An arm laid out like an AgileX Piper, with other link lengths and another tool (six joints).
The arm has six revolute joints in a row. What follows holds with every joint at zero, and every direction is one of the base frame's. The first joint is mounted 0.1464 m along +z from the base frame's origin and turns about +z. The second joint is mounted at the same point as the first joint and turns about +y. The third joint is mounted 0.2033 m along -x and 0.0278 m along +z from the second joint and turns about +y. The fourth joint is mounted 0.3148 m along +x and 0.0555 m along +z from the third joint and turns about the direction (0.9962, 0, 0.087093). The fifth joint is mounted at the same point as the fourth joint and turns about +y. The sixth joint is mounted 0.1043 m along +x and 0.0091 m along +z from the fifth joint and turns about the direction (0.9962, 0, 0.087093). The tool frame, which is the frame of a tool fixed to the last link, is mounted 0.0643 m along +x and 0.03 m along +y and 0.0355 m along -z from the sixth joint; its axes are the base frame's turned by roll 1.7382, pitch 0.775 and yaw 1.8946 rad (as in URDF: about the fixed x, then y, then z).
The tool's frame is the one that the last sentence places.
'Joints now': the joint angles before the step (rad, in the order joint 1, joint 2, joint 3, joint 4, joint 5, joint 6). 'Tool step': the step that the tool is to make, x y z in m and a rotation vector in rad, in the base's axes. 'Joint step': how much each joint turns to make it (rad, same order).
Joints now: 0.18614 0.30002 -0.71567 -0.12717 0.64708 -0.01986
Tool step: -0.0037 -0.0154 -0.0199 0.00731 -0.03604 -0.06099
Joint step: -0.06650 -0.13062 0.13381 0.00271 -0.04010 0.00179
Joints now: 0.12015 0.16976 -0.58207 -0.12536 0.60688 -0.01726
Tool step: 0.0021 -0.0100 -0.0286 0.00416 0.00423 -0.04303
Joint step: -0.04925 -0.09582 0.12942 0.00654 -0.02998 0.00045
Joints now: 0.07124 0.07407 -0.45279 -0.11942 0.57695 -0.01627
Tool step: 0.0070 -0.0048 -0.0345 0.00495 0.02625 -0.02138
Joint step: -0.02885 -0.06175 0.12659 0.00830 -0.03911 0.00080
